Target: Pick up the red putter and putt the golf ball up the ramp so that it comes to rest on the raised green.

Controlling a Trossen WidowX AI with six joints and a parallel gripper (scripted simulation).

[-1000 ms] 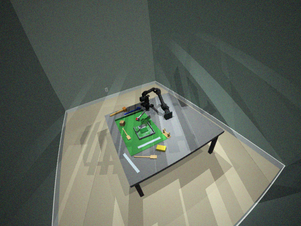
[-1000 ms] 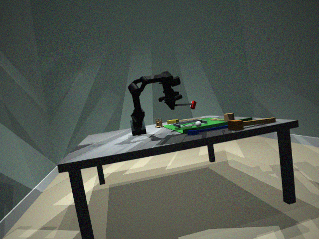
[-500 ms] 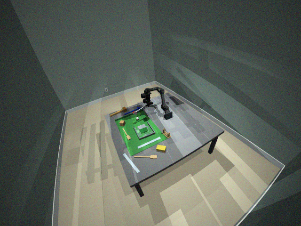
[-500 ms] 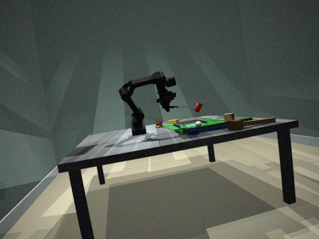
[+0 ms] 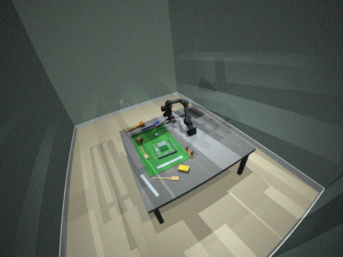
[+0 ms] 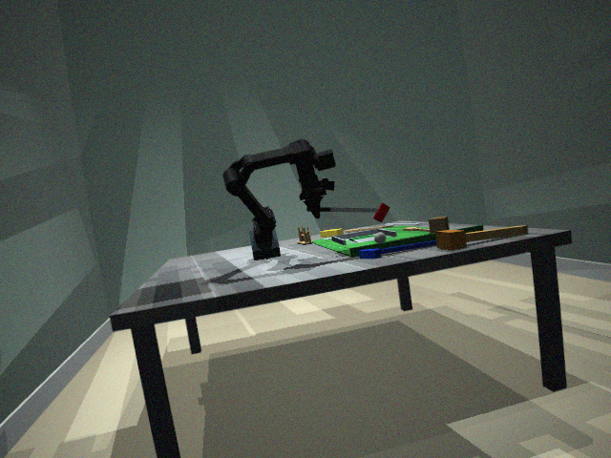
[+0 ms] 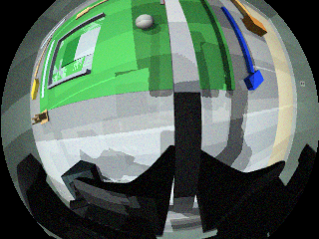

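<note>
Right now my gripper tip is 120 mm short of the red putter and 10 mm below it. From my gripper tip the other things lie so: green mat: 310 mm ahead, 230 mm to the left, 130 mm below; then white golf ball: 230 mm ahead, 110 mm below, 40 mm to the left; then blue putter: 210 mm to the right, 210 mm ahead, 120 mm below.
</note>
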